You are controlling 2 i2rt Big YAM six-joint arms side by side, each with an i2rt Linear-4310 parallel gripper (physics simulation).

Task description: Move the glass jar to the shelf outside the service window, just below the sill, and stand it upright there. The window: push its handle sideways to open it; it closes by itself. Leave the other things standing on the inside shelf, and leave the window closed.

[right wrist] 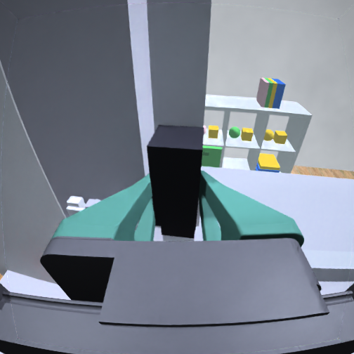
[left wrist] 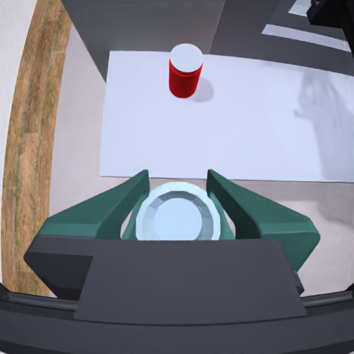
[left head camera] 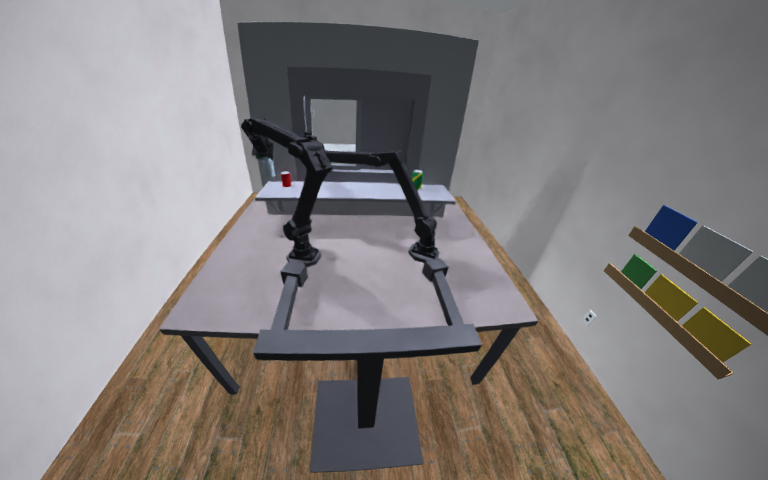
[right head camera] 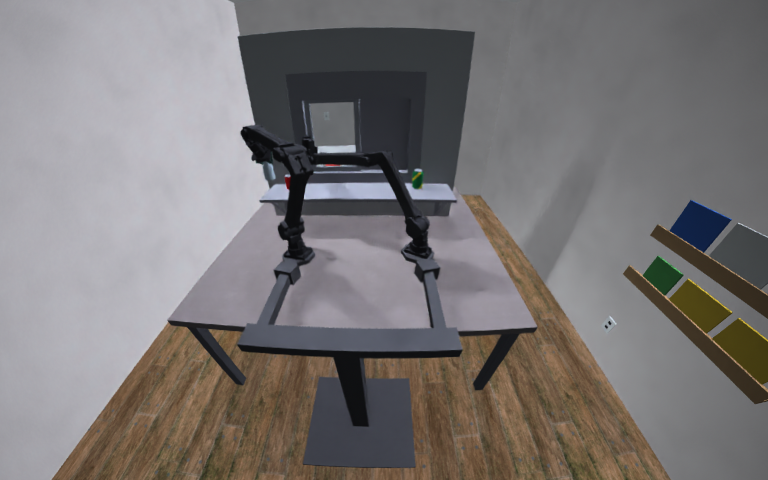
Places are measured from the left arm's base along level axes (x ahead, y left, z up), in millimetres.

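Where they show: left gripper, fingertip midpoint: (left head camera: 269,159) (right head camera: 269,163); left arm's base, link origin: (left head camera: 303,254) (right head camera: 298,254); right arm's base, link origin: (left head camera: 424,251) (right head camera: 418,251).
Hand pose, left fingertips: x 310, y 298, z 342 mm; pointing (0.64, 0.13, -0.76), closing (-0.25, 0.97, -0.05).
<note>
Things, the pixels of their top centre, and the offset from my left fingertips. Level surfaces: height alone.
- pale glass jar, top centre: (left head camera: 266,154) (right head camera: 265,159) 9 mm right, 31 mm back, 37 mm up
- shelf, surface height: 231 mm down
- red can, top centre: (left head camera: 285,172) 29 mm left, 194 mm ahead, 143 mm down
- green can, top centre: (right head camera: 418,170) (left head camera: 418,171) 787 mm right, 380 mm ahead, 109 mm down
My left gripper (left head camera: 263,155) (right head camera: 265,160) (left wrist: 177,177) is shut on the pale glass jar (left head camera: 268,167) (right head camera: 269,171) (left wrist: 178,220). It holds the jar upright in the air, in front of the left end of the inside shelf (left head camera: 351,191) (right head camera: 353,191) (left wrist: 140,135). My right gripper (right wrist: 177,178) is shut on the black window handle (right wrist: 177,139). The window stands open, with the gap right of the handle in the right wrist view. Through it a pale surface (right wrist: 310,215) shows outside. The red can (left head camera: 286,179) (left wrist: 183,82) and the green can (left head camera: 417,179) (right head camera: 417,179) stand upright on the inside shelf.
The right forearm (left head camera: 356,158) (right head camera: 345,159) passes behind the left arm across the front of the window. A dark wall (left head camera: 453,84) surrounds the window. Beyond the opening stands a white toy shelf (right wrist: 300,107). The left wall (left head camera: 130,141) is close beside the jar.
</note>
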